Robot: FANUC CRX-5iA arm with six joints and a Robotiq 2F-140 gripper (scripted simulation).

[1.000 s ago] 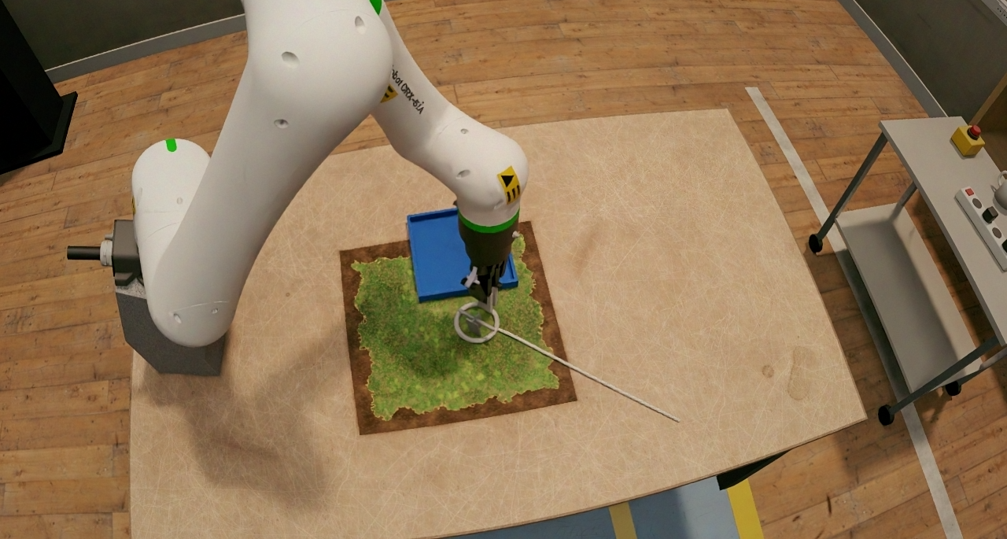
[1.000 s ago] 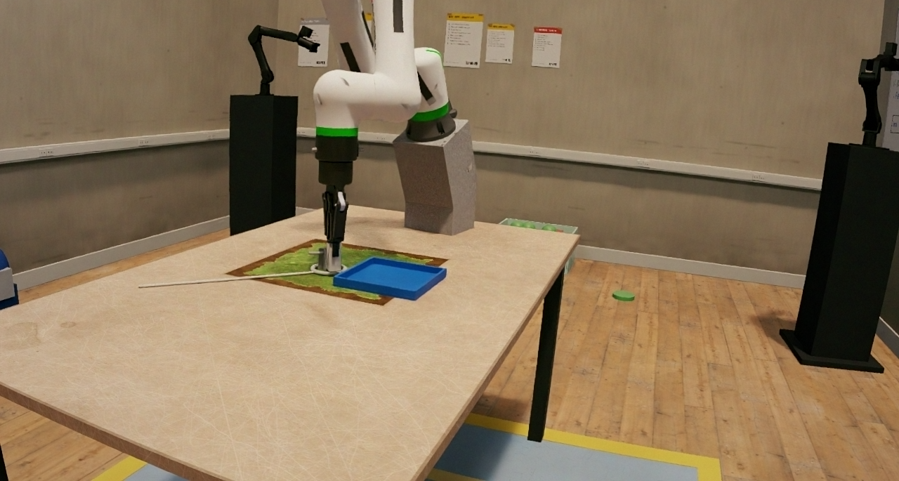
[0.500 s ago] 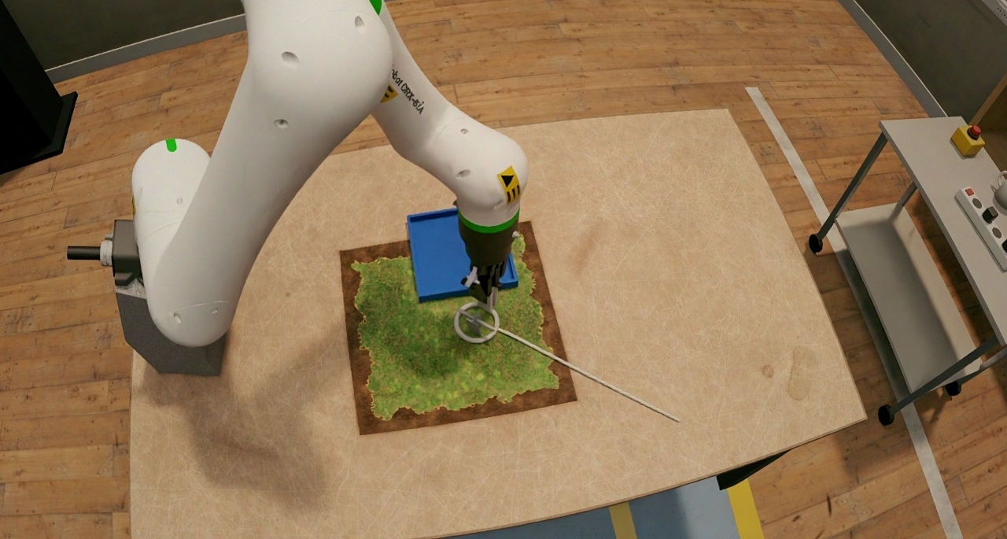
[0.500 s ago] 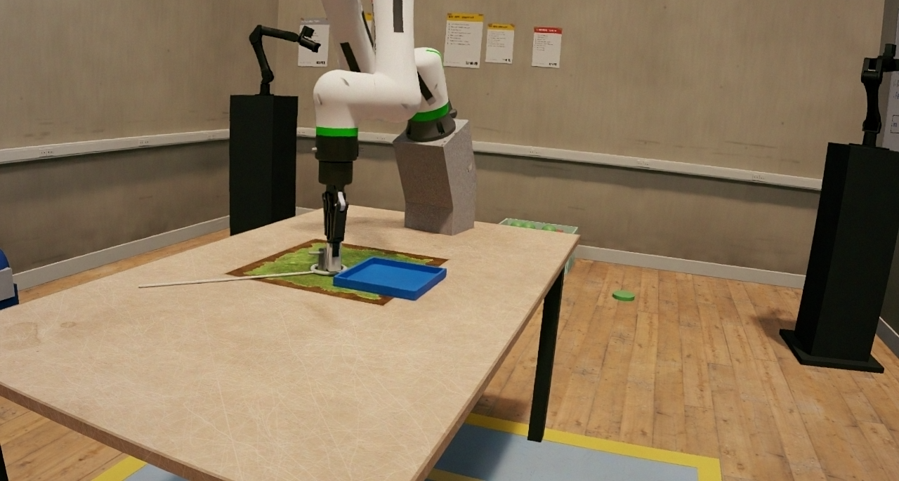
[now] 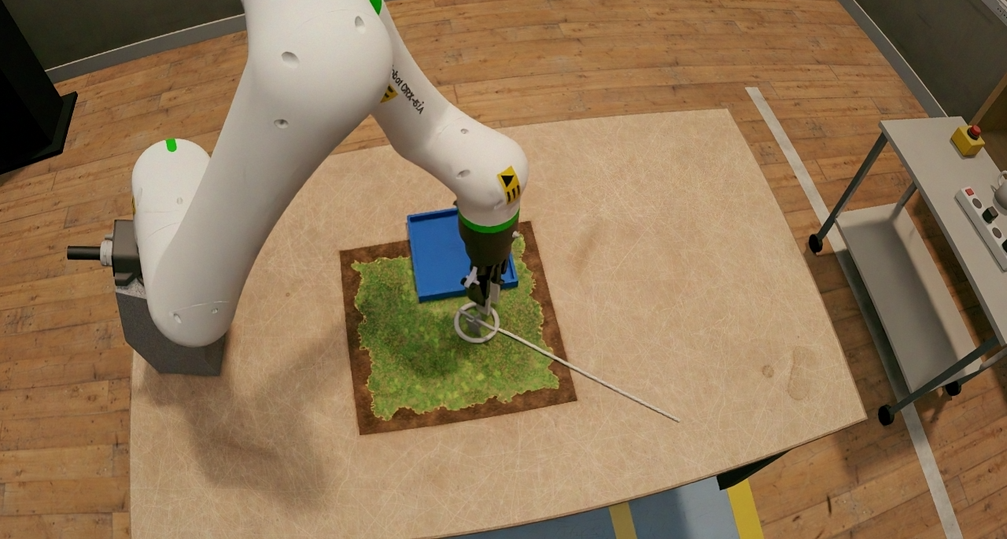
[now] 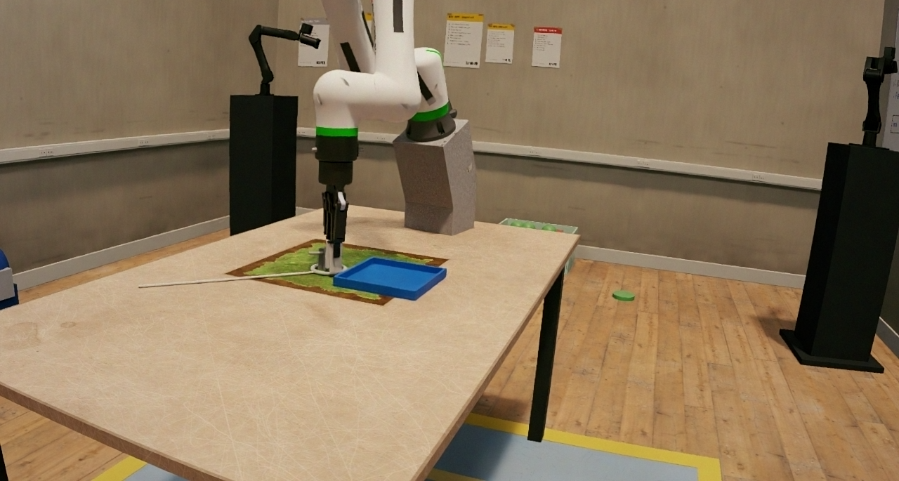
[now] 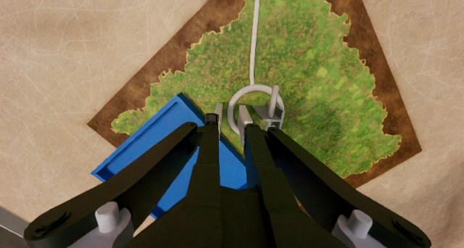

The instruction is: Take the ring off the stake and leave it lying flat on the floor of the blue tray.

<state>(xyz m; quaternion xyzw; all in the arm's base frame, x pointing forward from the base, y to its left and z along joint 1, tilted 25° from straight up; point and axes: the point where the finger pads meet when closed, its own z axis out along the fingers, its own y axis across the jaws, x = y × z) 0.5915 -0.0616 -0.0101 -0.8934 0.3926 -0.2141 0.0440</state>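
My hand is 3 cm past the white ring, 3 cm to the left of it and 4 cm above it. From my hand the other things lie so: grey T-topped stake (3 cm behind, 4 cm to the right, 2 cm below); mat (8 cm behind, 1 cm to the right, 6 cm below); blue tray (2 cm behind, 13 cm to the left, 4 cm below).
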